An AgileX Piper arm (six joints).
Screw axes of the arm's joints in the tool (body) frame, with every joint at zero. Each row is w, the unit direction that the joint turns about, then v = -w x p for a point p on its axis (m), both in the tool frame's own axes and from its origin. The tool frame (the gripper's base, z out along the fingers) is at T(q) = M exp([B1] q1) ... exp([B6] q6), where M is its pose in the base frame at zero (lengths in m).
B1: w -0.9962 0 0.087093 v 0.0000 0.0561 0.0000
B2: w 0 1 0 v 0.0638 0.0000 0.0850
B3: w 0 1 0 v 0.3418 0.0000 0.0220
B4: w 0 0 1 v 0.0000 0.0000 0.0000
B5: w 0 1 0 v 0.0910 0.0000 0.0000
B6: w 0 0 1 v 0.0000 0.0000 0.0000
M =
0.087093 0 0.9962 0.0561
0 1 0 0.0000
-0.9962 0 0.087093 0.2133
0 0 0 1
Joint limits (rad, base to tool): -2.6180..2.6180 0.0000..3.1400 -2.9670..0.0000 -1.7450..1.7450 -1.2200..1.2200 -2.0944..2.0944
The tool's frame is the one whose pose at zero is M.
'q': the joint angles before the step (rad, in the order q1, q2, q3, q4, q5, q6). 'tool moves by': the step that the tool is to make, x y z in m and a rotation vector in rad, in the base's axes. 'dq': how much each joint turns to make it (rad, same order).
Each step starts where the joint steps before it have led.
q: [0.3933 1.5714 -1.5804 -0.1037 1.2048 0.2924]
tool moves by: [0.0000 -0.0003 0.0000 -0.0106 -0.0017 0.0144]
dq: [-0.0001 -0.0001 0.0001 -0.0030 0.0009 -0.0167]
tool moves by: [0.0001 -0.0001 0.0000 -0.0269 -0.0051 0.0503]
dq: [0.0000 0.0002 -0.0001 -0.0016 -0.0001 -0.0567]
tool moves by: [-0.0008 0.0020 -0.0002 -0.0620 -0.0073 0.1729]
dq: [0.0001 0.0000 0.0000 0.0252 0.0000 -0.1912]
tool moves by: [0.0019 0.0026 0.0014 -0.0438 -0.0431 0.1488]
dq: [0.0001 -0.0001 -0.0002 0.0185 -0.0341 -0.1632]
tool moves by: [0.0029 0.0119 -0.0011 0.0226 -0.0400 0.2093]
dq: [-0.0001 0.0108 0.0002 0.1199 -0.0578 -0.2285]
